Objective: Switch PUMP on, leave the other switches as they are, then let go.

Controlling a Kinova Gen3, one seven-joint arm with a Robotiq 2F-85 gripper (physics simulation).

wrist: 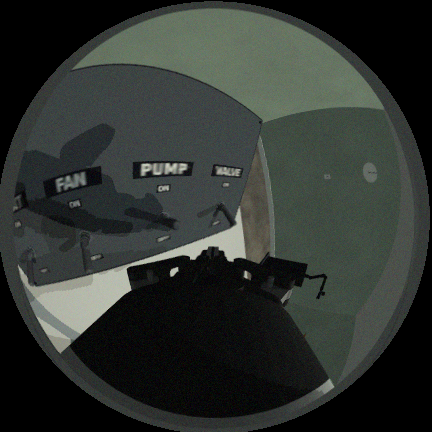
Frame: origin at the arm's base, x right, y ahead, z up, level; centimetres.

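Seen in the pictures: gripper, fingertip midpoint: (212, 253).
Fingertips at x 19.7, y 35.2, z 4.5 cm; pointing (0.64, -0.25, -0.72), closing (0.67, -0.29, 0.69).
A point is followed by its place in that frame.
A dark grey switch panel (175, 110) @[z 5.0, x 19.9, y 53.8 cm] fills the left and middle of the wrist view. Below the PUMP label (163, 170) @[z 1.5, x 18.2, y 47.1 cm], the PUMP lever (172, 223) @[z 3.0, x 16.6, y 40.8 cm] looks short and foreshortened, sticking out towards the camera, unlike its neighbours. The FAN lever (86, 255) @[z 0.8, x 5.3, y 41.6 cm], the VALVE lever (227, 215) @[z 0.4, x 28.0, y 37.0 cm] and a lever at the far left (31, 267) slant down, away from their ON marks. My gripper (212, 253) @[z 4.4, x 19.7, y 35.2 cm] is shut and empty. Its fingertips show to the lower right of the PUMP lever, apart from it, beyond the panel's lower edge in the view.
A pale surface (65, 305) @[z -11.3, x -15.5, y 32.3 cm] shows below the panel, and a brown strip (256, 215) to its right. A black box-shaped object (287, 270) with a thin bent arm shows right of the gripper. A green wall (320, 220) with a round pale disc (370, 172) stands further right.
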